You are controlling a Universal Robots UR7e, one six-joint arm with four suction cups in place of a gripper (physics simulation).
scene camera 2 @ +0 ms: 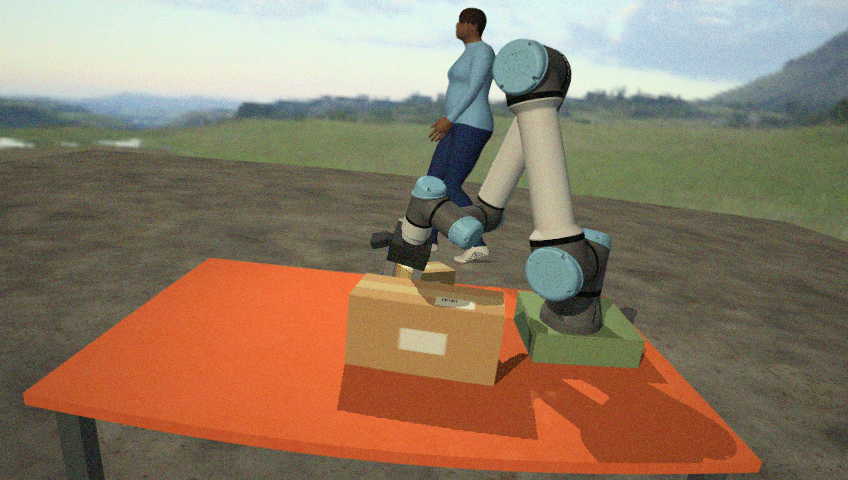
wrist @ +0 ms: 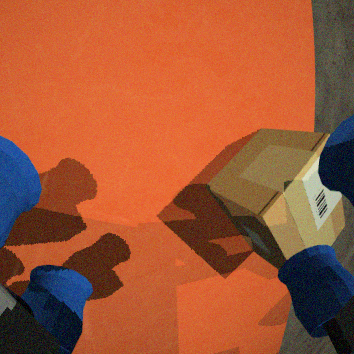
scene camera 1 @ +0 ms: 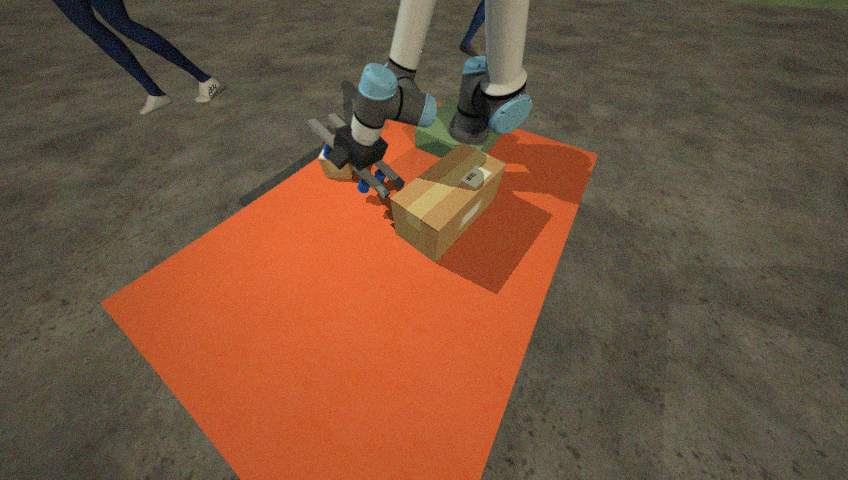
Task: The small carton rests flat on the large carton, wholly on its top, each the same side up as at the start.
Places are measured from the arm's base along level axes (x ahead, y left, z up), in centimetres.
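Pixels of known places: hand, its tool point: [scene camera 2: 401, 271] [wrist: 184, 235]; arm's base, origin of its link: [scene camera 2: 570, 321] [scene camera 1: 468, 132].
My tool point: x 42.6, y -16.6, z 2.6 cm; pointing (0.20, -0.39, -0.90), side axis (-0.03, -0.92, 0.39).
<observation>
Ahead of a thing's pixels: the offset from my tool point to its middle. Level surfaces: height alone.
The large carton @(dz -2.6, dx -8.4, dy +29.9 cm) [scene camera 1: 448, 200] [scene camera 2: 424, 334] stands on the orange table @(dz -10.3 cm) [scene camera 1: 295, 328] [scene camera 2: 206, 334] [wrist: 158, 88], with a small label on its top. The small carton @(dz -6.3, dx -6.1, dy -15.5 cm) [scene camera 1: 333, 169] [scene camera 2: 430, 271] [wrist: 277, 189], with a barcode label, sits on the table at its far edge behind the large carton, not on it. My suction gripper [scene camera 1: 370, 179] [scene camera 2: 409, 256] [wrist: 175, 253] hangs tilted just above the table between the two cartons. Its blue cups hold nothing. In the wrist view the two right cups overlap the small carton's edge.
The arm's green base block [scene camera 1: 430, 140] [scene camera 2: 582, 349] stands on the table right beside the large carton. A person [scene camera 2: 468, 119] walks on the ground behind the table; another person's legs [scene camera 1: 134, 53] show at the far left.
</observation>
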